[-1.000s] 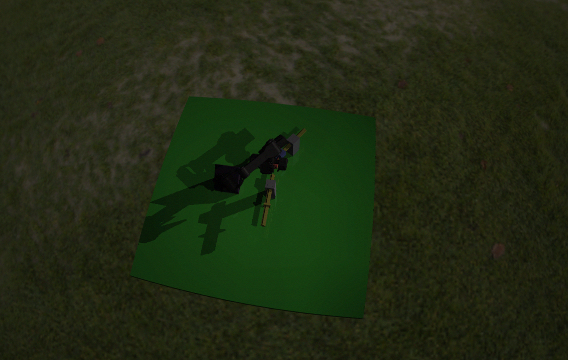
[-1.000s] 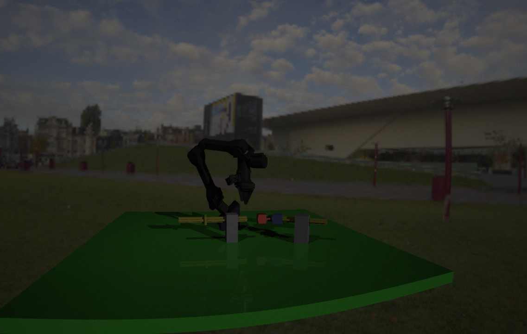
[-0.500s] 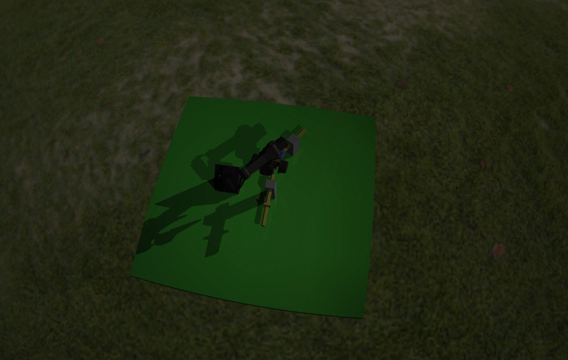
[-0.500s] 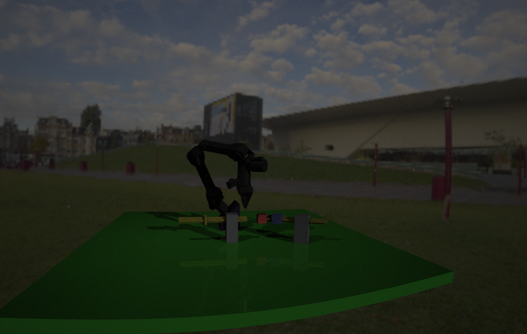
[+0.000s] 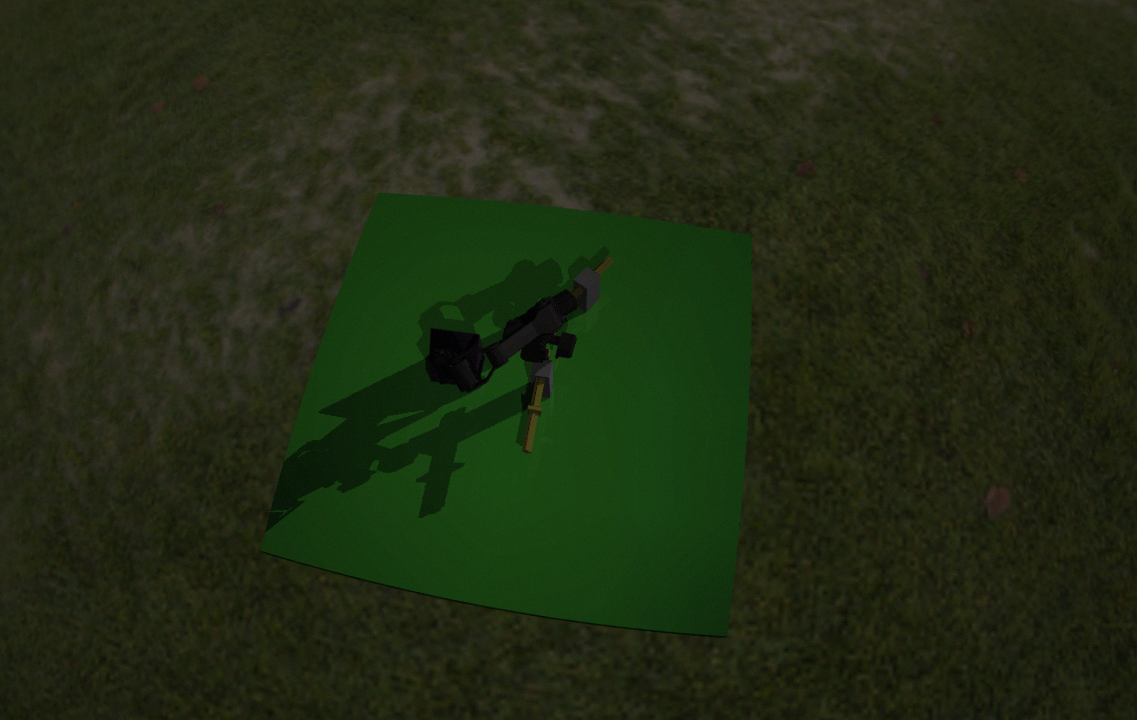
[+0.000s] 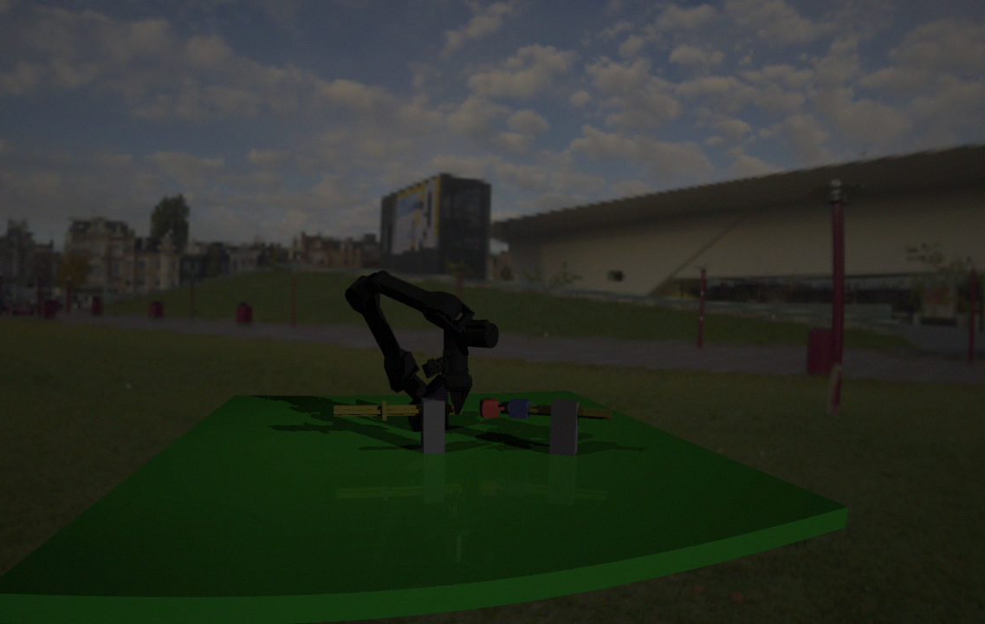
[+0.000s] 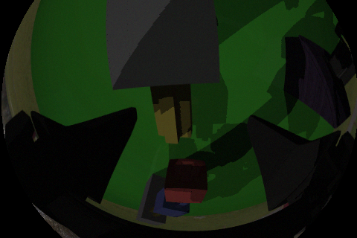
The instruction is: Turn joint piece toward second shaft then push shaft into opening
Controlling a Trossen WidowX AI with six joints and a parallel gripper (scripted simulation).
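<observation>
My gripper tip is 1 cm short of the red square joint piece, 8 cm to the right of it and 1 cm below it.
</observation>
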